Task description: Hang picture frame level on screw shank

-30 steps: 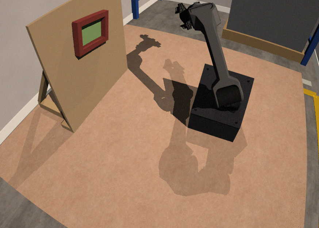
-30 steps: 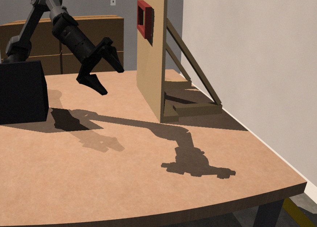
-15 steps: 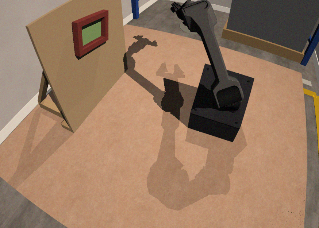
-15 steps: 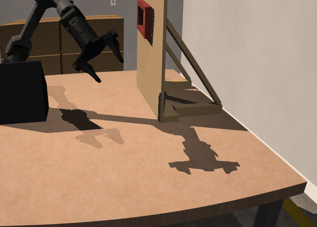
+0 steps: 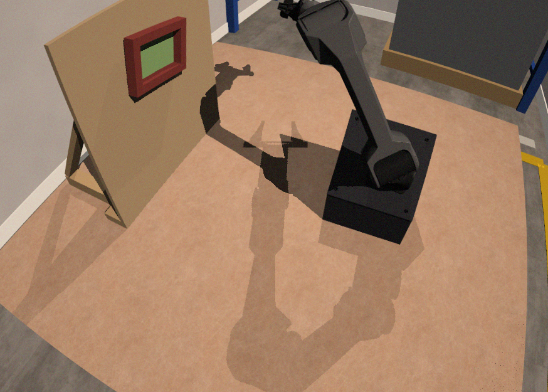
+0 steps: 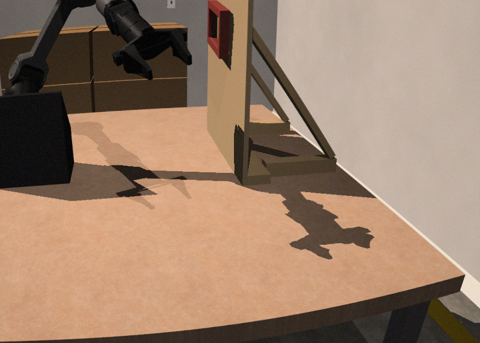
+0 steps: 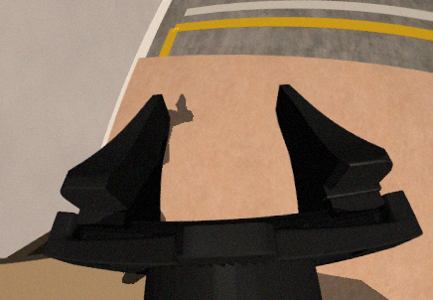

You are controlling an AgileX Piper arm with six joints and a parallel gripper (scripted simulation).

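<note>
The picture frame lies 44 cm to the left of my hand, 17 cm ahead of it and 4 cm above it. From my hand the other things lie so: tan board 44 cm to the left, 18 cm ahead, 7 cm below.
</note>
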